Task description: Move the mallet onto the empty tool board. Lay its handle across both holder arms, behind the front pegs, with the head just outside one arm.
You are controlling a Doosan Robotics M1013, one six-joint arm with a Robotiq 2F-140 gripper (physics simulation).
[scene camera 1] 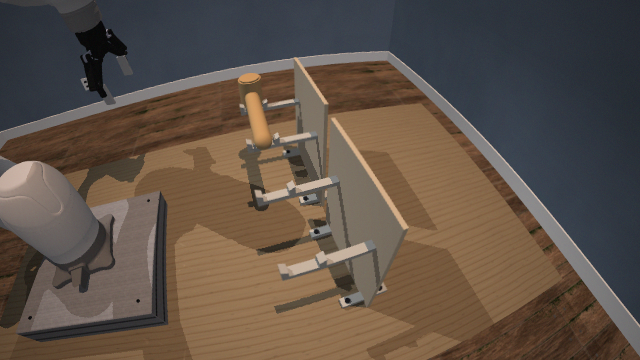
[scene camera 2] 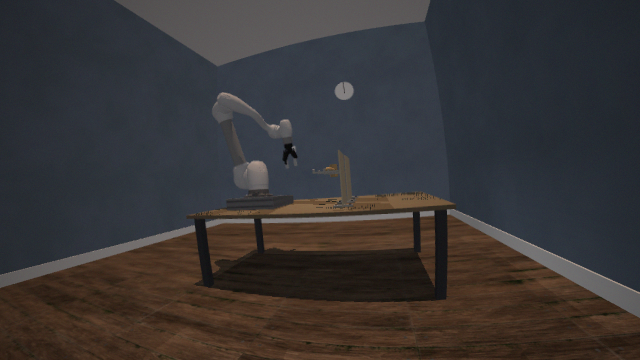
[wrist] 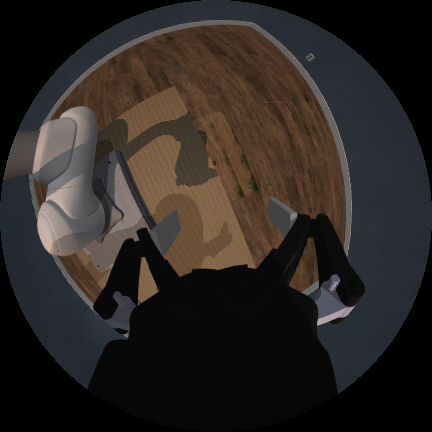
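Pixels of known places: gripper, fingertip midpoint: (scene camera 1: 120, 88) (scene camera 2: 291, 167) (wrist: 223, 213); arm's base, origin of the base link: (scene camera 1: 86, 250) (wrist: 97, 211).
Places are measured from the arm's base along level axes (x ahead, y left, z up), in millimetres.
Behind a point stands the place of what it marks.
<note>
The orange wooden mallet (scene camera 1: 258, 120) @(z 180, x 547, y 12 mm) (scene camera 2: 331, 169) @(z 162, x 561, y -22 mm) lies across the two holder arms of the far tool board (scene camera 1: 311, 95) @(z 221, x 671, y -9 mm), its head outside the far arm. The empty tool board (scene camera 1: 367, 200) @(z 203, x 615, y -306 mm) stands nearer in scene camera 1; its two holder arms (scene camera 1: 305, 189) @(z 142, x 563, y -191 mm) (scene camera 1: 340, 256) @(z 142, x 546, y -345 mm) stick out towards the robot base, with pegs on them and no tool. My gripper (scene camera 1: 119, 84) @(z 230, x 211, y 359 mm) (scene camera 2: 291, 166) @(z 230, x 211, y 359 mm) (wrist: 223, 213) @(z 230, x 211, y 359 mm) is open and empty. It hangs high, to the left of the mallet in both scene views and apart from it. The mallet and the boards do not show in the wrist view.
The robot base stands on a grey plate (scene camera 1: 135, 240) @(z 2, x 154, y -32 mm) (scene camera 2: 260, 201) @(z -17, x 81, y -227 mm) (wrist: 120, 200) @(z -7, x 44, y 111 mm) at the left of the wooden table (scene camera 1: 220, 310) @(z -70, x 303, y -258 mm) (scene camera 2: 400, 201) @(z -71, x 948, y -362 mm) (wrist: 175, 102) @(z -71, x -139, y 461 mm). The boards' feet are fixed to the table. Blue walls stand around, and a round clock (scene camera 2: 344, 91) hangs on one wall.
</note>
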